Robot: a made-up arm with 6 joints. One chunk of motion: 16 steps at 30 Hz.
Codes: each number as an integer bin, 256 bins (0 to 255) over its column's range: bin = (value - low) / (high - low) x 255, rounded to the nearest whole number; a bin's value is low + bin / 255 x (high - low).
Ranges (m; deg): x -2.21..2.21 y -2.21..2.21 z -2.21..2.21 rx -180..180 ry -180..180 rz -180..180
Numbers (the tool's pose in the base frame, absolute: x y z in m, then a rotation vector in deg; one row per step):
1: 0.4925 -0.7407 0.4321 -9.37 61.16 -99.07
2: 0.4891 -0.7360 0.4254 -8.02 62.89 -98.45
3: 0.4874 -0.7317 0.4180 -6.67 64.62 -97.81
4: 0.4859 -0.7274 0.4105 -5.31 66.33 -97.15
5: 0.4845 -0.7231 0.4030 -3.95 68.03 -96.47
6: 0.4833 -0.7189 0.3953 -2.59 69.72 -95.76
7: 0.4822 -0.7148 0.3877 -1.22 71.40 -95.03
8: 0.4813 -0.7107 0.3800 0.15 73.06 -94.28
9: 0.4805 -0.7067 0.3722 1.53 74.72 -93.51
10: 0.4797 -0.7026 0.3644 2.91 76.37 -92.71
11: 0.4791 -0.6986 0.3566 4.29 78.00 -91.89
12: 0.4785 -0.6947 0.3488 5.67 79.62 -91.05
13: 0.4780 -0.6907 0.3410 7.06 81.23 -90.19
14: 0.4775 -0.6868 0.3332 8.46 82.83 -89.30
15: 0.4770 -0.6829 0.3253 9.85 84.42 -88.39
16: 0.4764 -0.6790 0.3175 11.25 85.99 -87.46
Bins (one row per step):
1: 156 85 152 121 171 57
2: 156 85 152 122 172 58
3: 156 85 152 123 173 58
4: 156 86 151 124 174 59
5: 155 86 151 125 176 59
6: 155 86 150 126 177 60
7: 155 86 150 127 178 60
8: 155 86 149 128 179 61
9: 155 87 149 129 180 61
10: 155 87 149 130 182 62
11: 155 87 148 131 183 62
12: 155 87 148 132 184 63
13: 155 88 147 133 185 64
14: 155 88 147 133 186 64
15: 155 88 146 134 187 65
16: 155 88 146 135 188 66

